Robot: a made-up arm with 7 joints. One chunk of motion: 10 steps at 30 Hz.
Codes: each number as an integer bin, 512 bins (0 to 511) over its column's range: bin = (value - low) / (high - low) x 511, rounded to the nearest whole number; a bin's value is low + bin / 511 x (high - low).
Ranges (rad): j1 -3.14..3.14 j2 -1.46..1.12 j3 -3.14..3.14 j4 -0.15..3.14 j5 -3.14..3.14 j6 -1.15..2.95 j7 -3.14..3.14
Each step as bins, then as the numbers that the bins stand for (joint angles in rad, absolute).
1 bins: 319 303 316 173 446 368 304
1 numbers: 0.7804 0.0698 0.7435 0.9638 2.3412 1.8026 0.5960
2 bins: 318 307 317 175 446 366 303
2 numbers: 0.7681 0.0900 0.7558 0.9767 2.3412 1.7866 0.5838
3 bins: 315 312 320 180 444 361 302
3 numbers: 0.7312 0.1153 0.7927 1.0089 2.3166 1.7465 0.5715
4 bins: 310 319 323 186 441 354 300
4 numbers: 0.6698 0.1506 0.8295 1.0475 2.2797 1.6903 0.5469
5 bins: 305 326 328 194 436 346 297
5 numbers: 0.6083 0.1859 0.8910 1.0990 2.2183 1.6261 0.5100
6 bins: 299 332 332 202 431 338 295
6 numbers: 0.5346 0.2162 0.9402 1.1505 2.1568 1.5619 0.4854
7 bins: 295 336 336 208 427 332 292
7 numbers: 0.4854 0.2364 0.9893 1.1892 2.1077 1.5138 0.4486
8 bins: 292 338 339 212 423 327 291
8 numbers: 0.4486 0.2465 1.0262 1.2149 2.0585 1.4737 0.4363
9 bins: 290 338 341 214 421 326 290
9 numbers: 0.4240 0.2465 1.0508 1.2278 2.0339 1.4657 0.4240
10 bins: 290 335 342 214 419 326 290
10 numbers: 0.4240 0.2314 1.0631 1.2278 2.0094 1.4657 0.4240
